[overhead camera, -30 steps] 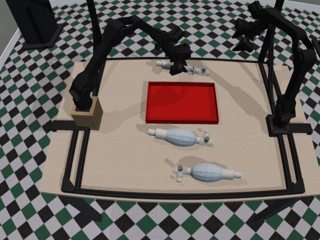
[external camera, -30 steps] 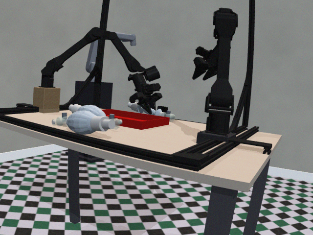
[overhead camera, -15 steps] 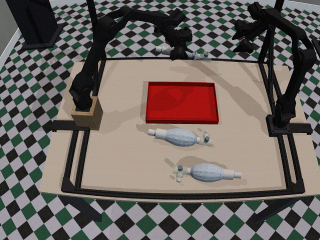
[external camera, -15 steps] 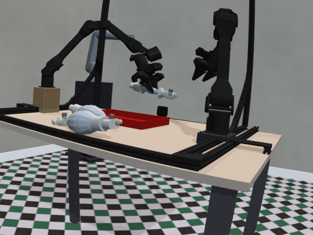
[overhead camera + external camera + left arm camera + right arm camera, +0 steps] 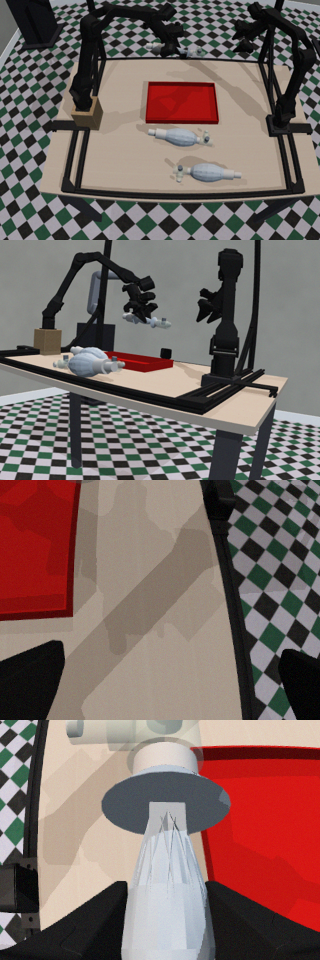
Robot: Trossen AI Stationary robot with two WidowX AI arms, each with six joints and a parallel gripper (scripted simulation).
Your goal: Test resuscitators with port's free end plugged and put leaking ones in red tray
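Right now the red tray is 160 mm ahead of my right hand, 30 mm to the left of it and 190 mm below it.
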